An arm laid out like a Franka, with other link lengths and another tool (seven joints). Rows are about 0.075 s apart.
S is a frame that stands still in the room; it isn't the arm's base.
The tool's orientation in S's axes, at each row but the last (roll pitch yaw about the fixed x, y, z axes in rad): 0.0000 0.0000 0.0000; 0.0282 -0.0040 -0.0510; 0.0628 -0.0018 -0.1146; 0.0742 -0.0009 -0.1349; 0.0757 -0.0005 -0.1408; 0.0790 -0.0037 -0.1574; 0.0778 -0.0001 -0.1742; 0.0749 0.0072 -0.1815; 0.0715 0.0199 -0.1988; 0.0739 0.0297 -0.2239; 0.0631 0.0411 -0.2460
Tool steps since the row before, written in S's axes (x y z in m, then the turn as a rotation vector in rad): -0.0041 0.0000 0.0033 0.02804 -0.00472 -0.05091; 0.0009 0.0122 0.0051 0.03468 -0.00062 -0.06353; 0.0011 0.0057 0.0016 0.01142 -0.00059 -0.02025; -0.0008 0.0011 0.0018 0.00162 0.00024 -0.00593; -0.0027 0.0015 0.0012 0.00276 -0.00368 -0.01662; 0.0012 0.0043 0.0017 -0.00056 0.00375 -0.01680; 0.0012 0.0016 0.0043 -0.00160 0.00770 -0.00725; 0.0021 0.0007 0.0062 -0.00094 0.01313 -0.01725; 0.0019 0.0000 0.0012 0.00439 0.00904 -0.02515; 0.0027 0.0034 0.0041 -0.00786 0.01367 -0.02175; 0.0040 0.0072 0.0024 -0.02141 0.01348 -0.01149
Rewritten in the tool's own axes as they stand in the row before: -0.0041 0.0000 0.0033 0.02804 -0.00472 -0.05091; 0.0003 0.0124 0.0048 0.03441 -0.00065 -0.06368; 0.0004 0.0059 0.0012 0.01138 -0.00055 -0.02028; -0.0009 0.0011 0.0017 0.00157 0.00001 -0.00595; -0.0029 0.0012 0.0011 0.00324 -0.00450 -0.01633; 0.0005 0.0046 0.0013 -0.00120 0.00228 -0.01703; 0.0009 0.0021 0.0041 -0.00291 0.00672 -0.00780; 0.0019 0.0015 0.0061 -0.00317 0.01142 -0.01818; 0.0018 0.0005 0.0012 0.00302 0.00791 -0.02573; 0.0018 0.0042 0.0039 -0.01005 0.00992 -0.02285; 0.0020 0.0081 0.0020 -0.02356 0.00706 -0.01294
